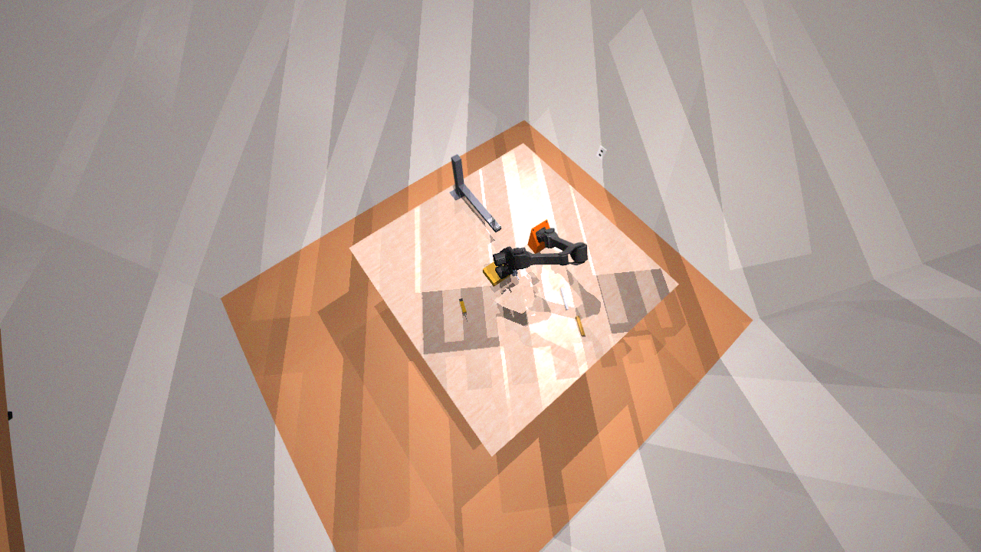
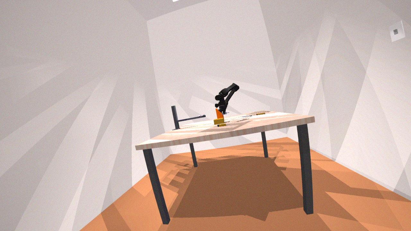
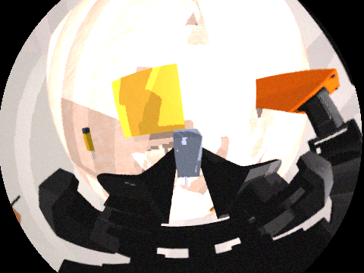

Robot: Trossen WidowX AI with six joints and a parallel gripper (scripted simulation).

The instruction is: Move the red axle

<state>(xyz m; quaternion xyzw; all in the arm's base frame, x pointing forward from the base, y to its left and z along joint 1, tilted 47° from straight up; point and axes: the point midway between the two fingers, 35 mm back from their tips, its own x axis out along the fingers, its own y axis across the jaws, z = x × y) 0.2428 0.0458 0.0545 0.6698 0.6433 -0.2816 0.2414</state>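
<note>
Now: the yellow beam 50 mm ahead of my gripper tip, 70 mm to the right of it and 60 mm below it. Also, from my gripper tip: orange bar: 120 mm behind, 410 mm to the left, 80 mm below; thin pale rod: 150 mm behind, 250 mm to the left, 80 mm below; small block: 20 mm to the left, 10 mm above.
</note>
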